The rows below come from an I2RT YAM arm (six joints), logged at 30 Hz.
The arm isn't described. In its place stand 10 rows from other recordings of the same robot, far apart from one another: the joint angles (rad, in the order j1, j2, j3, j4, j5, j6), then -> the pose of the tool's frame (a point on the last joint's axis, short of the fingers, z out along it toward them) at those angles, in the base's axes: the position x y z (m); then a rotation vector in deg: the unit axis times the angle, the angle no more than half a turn.
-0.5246 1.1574 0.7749 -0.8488 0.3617 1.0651 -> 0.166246, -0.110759, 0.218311, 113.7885, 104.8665, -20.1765
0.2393 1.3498 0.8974 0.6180 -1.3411 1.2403 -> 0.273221, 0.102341, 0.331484, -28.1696, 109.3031, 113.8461
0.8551 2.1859 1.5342 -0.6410 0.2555 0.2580 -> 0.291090, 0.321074, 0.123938, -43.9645, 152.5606, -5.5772
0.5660 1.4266 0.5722 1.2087 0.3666 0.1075 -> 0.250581, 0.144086, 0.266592, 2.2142, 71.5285, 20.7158
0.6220 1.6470 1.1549 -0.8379 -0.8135 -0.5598 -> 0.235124, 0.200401, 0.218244, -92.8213, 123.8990, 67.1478
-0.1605 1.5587 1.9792 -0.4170 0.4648 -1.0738 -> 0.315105, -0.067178, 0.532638, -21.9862, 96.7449, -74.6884
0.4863 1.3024 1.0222 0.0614 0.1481 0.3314 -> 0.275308, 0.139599, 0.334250, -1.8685, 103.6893, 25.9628
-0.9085 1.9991 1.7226 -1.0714 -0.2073 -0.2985 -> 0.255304, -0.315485, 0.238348, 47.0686, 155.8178, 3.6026
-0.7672 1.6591 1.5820 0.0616 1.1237 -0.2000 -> 0.252383, -0.287953, 0.416038, 78.3323, 70.4277, -90.8899
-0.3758 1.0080 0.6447 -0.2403 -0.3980 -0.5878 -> 0.207305, -0.066959, 0.245174, -25.5555, 119.0102, -7.8256
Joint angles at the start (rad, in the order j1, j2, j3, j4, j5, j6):
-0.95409, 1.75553, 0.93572, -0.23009, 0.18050, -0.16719
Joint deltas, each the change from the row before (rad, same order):
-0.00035, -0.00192, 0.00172, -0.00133, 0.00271, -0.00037
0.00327, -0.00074, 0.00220, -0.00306, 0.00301, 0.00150
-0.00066, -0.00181, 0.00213, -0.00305, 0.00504, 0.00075
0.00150, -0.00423, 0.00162, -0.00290, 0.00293, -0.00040
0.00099, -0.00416, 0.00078, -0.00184, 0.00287, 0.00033
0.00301, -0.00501, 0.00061, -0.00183, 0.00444, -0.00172
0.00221, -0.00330, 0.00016, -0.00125, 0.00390, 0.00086
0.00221, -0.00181, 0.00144, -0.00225, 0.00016, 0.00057
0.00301, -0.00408, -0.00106, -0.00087, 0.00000, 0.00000
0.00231, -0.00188, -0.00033, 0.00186, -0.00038, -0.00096
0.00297, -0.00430, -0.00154, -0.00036, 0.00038, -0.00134
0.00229, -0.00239, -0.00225, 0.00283, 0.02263, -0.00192
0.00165, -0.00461, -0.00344, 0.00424, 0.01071, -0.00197
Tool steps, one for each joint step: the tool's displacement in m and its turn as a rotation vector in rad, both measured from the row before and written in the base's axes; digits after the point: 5 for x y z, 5 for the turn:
-0.00005, -0.00029, 0.00100, -0.00329, 0.00077, -0.00139
0.00093, 0.00040, 0.00067, -0.00121, 0.00143, 0.00049
-0.00025, -0.00034, 0.00100, -0.00316, 0.00266, -0.00382
0.00031, 0.00026, 0.00162, -0.00393, 0.00055, 0.00037
0.00011, 0.00024, 0.00143, -0.00392, 0.00004, -0.00074
0.00058, 0.00065, 0.00166, -0.00553, 0.00179, 0.00221
0.00037, 0.00051, 0.00103, -0.00365, 0.00098, -0.00050
0.00063, 0.00038, 0.00083, -0.00082, -0.00078, 0.00165
0.00055, 0.00095, 0.00094, -0.00174, -0.00127, 0.00301
0.00066, 0.00042, 0.00060, -0.00268, -0.00177, 0.00331
0.00048, 0.00100, 0.00091, -0.00231, -0.00045, 0.00390
-0.00026, 0.00031, 0.00044, -0.01415, 0.01479, -0.00787
-0.00021, 0.00057, 0.00081, -0.01002, 0.00516, -0.00232

